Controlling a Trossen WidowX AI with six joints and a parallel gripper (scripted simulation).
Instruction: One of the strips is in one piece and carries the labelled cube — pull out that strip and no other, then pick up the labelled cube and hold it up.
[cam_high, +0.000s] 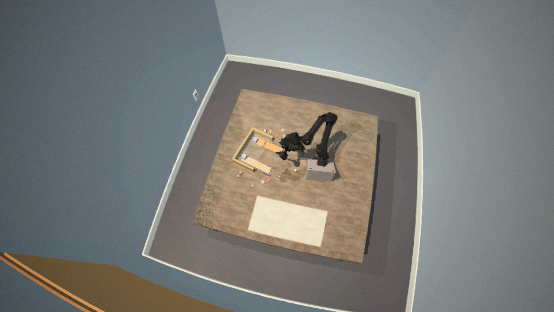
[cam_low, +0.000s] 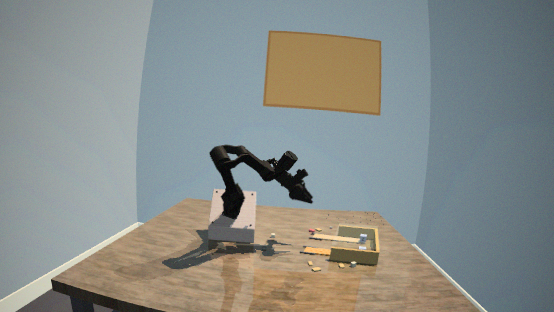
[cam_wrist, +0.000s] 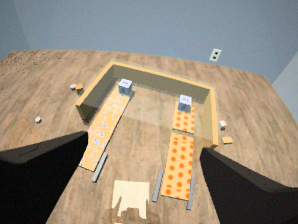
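My gripper tip is 19 cm to the right of the pink block and 20 cm above it.
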